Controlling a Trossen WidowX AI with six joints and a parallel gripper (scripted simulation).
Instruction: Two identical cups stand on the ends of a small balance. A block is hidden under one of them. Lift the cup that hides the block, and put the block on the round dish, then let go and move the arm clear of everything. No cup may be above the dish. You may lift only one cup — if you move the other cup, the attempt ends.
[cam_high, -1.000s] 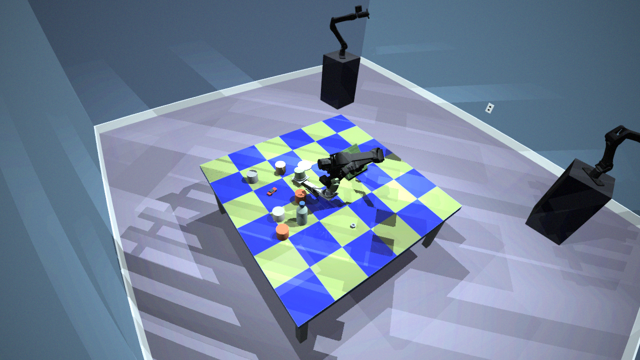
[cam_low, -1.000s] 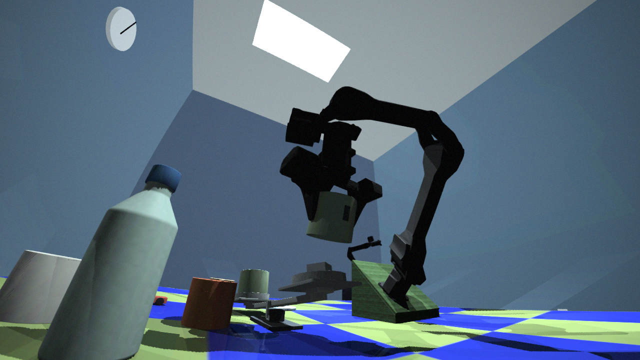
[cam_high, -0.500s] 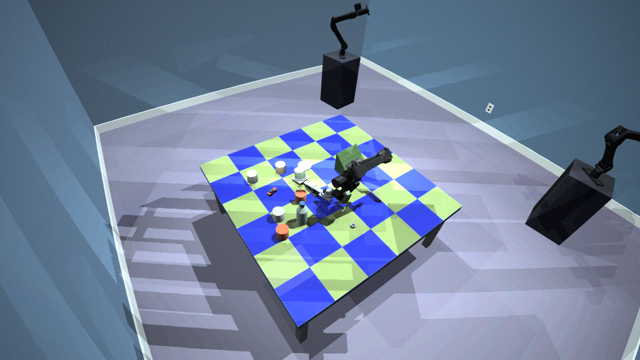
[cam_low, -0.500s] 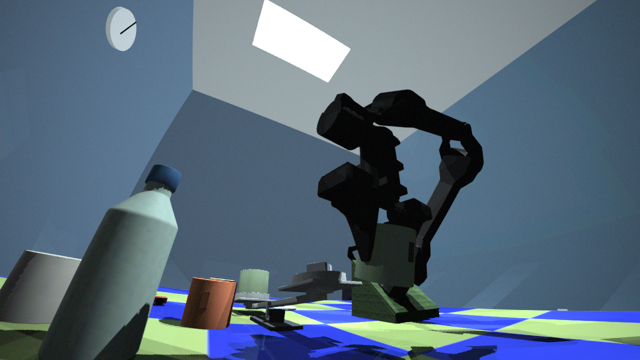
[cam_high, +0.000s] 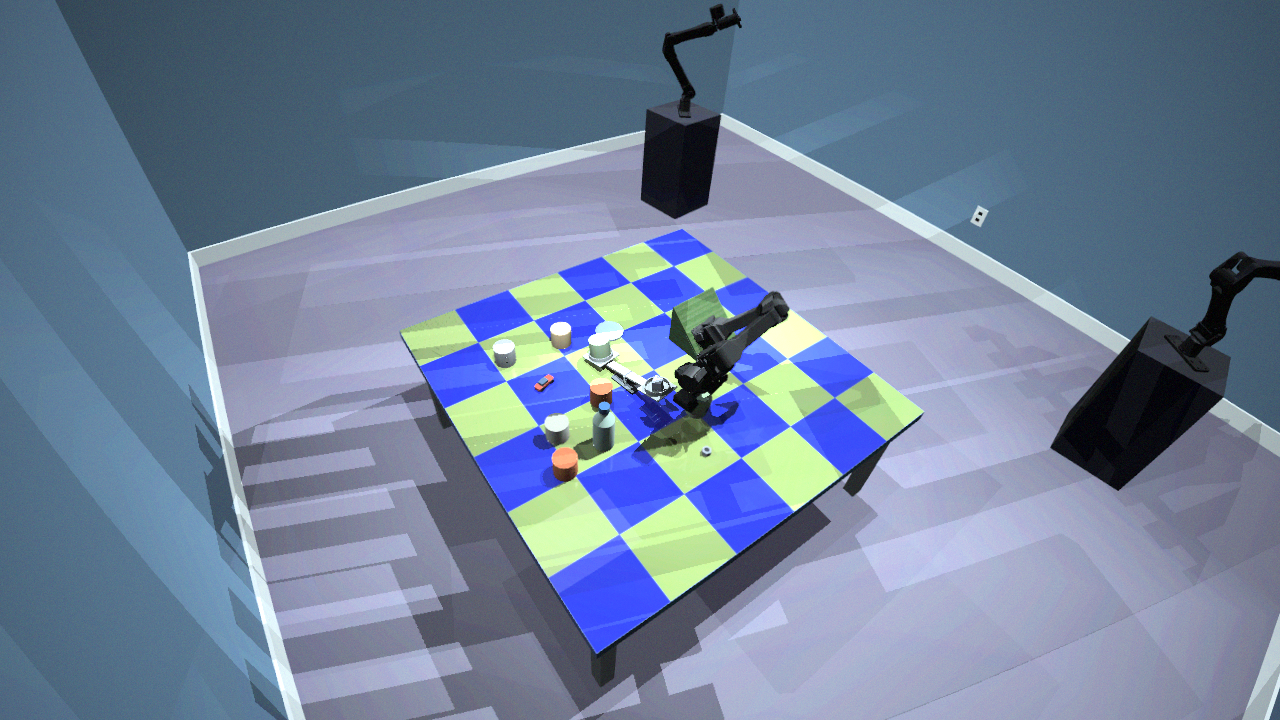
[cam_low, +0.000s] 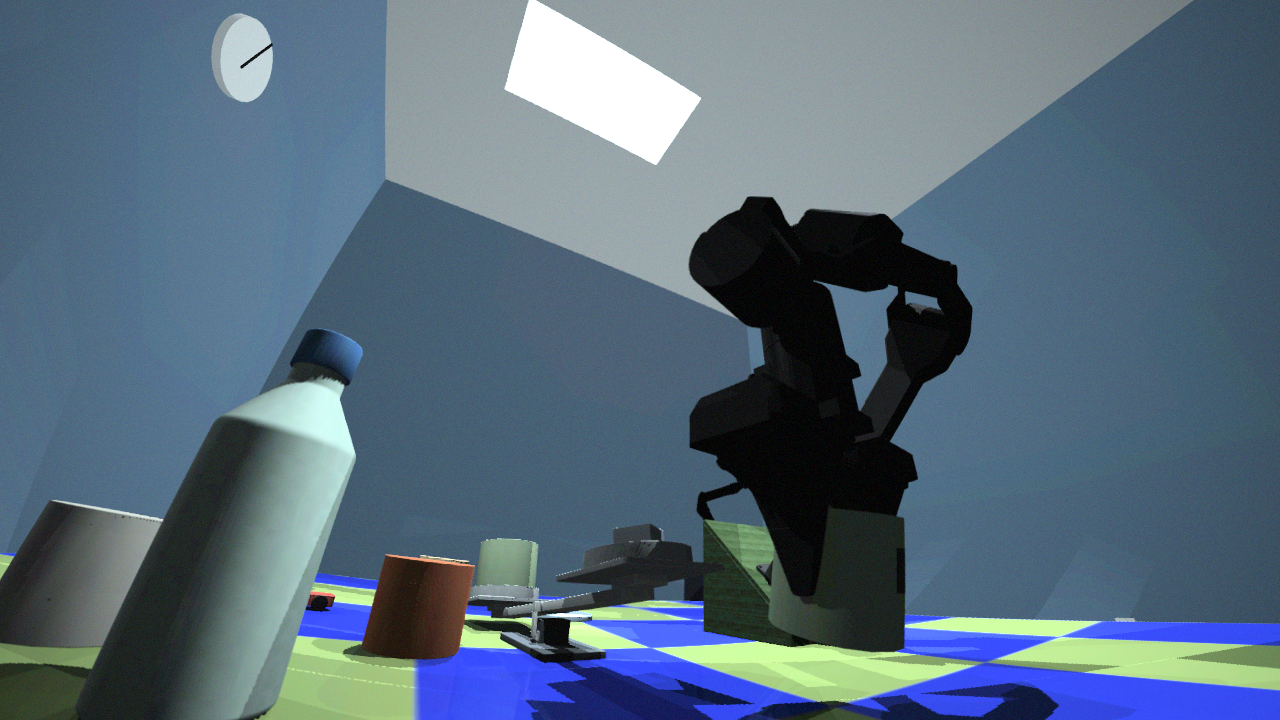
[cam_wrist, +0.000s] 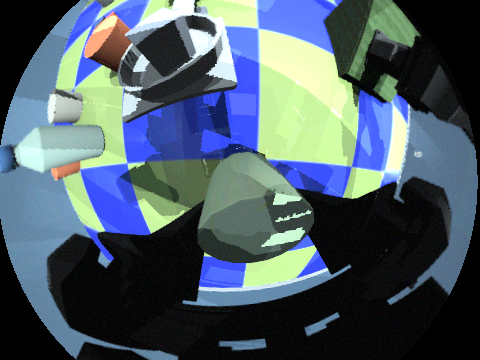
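The grey block is 5 cm ahead of my gripper tip, 13 cm to the right of it and 2 cm above it. The rest, counted from my gripper tip: grey-green cup (2 cm to the left, 1 cm above); then nut (7 cm ahead, 11 cm to the left, 6 cm below); then white cylinder (34 cm ahead, 23 cm to the right, 3 cm below).
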